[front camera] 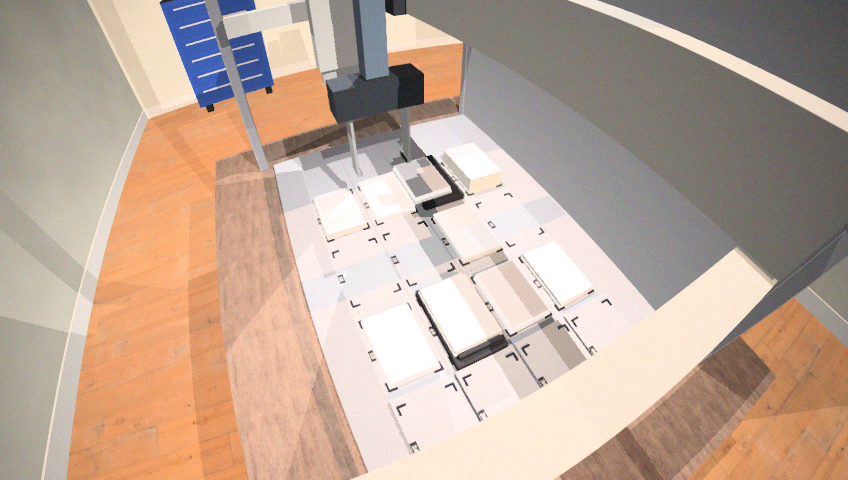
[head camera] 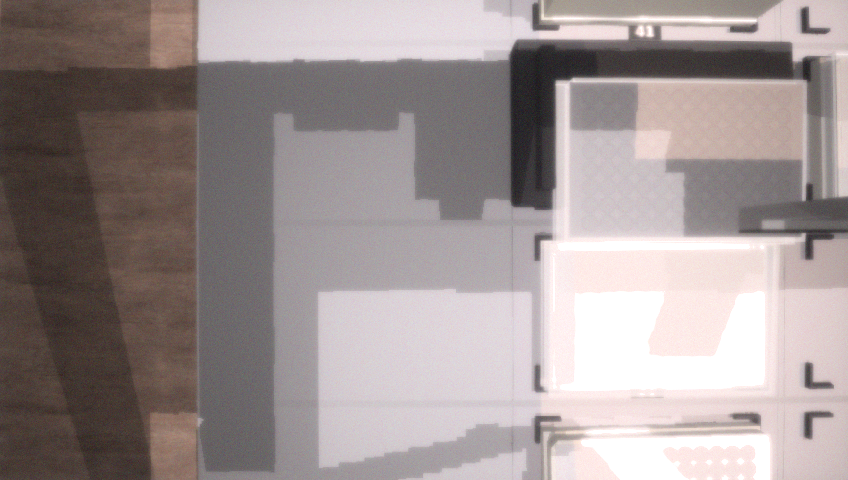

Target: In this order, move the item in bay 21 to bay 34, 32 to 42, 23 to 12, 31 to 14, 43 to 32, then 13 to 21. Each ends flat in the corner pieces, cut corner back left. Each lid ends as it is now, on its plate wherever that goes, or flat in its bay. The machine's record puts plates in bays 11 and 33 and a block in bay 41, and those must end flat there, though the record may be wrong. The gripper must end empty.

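Places are measured from the robot's base along level axes (x right, y ahead, z up), in metres.
Pixels of known places: gripper, fingertip midpoint: [front camera: 381,164] [head camera: 787,365]; robot's base, origin of the base link: [front camera: 315,202].
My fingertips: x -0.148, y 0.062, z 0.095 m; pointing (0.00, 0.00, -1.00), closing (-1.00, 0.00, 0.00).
Note:
Ahead of a thing's pixels: the offset from my fingertips to its top centre. "spot": to the spot under its first point.
My gripper [front camera: 381,166] is open at the back, with its jaws wide apart over the bay 21 and 31 area; part of one jaw shows in the head view. The bay 21 item {dz -0.080, dx -0.002, dy +0.002 m} [front camera: 386,202] [head camera: 624,368] is pale and looks flat. In bay 31 a pale piece with a faint well pattern {dz -0.057, dx -0.085, dy +0.002 m} [front camera: 419,181] [head camera: 618,190] lies off-centre on a black item {dz -0.064, dx -0.110, dy -0.002 m} [front camera: 455,194] [head camera: 526,118], shifted toward bay 21; whether it touches the bay 21 item is unclear. The items in 32 {dz -0.080, dx -0.109, dy +0.166 m} [front camera: 467,231], 43 [front camera: 556,273] and 13 {dz -0.080, dx +0.105, dy +0.330 m} [front camera: 399,344] look flat. The bay 23 item {dz -0.058, dx -0.002, dy +0.329 m} [front camera: 458,315] has a black base.
Items stand in bay 11 {spot: dz -0.079, dx +0.107, dy +0.023 m} [front camera: 340,215] [head camera: 714,457] and bay 33 {spot: dz -0.080, dx -0.101, dy +0.338 m} [front camera: 511,297]. A tall block {dz -0.053, dx -0.216, dy +0.002 m} [front camera: 473,166] [head camera: 642,8] stands in bay 41. Corner pieces without items show at bays 12, 22, 42, 14, 24 and 34. A grey wall panel [front camera: 571,178] runs along the right.

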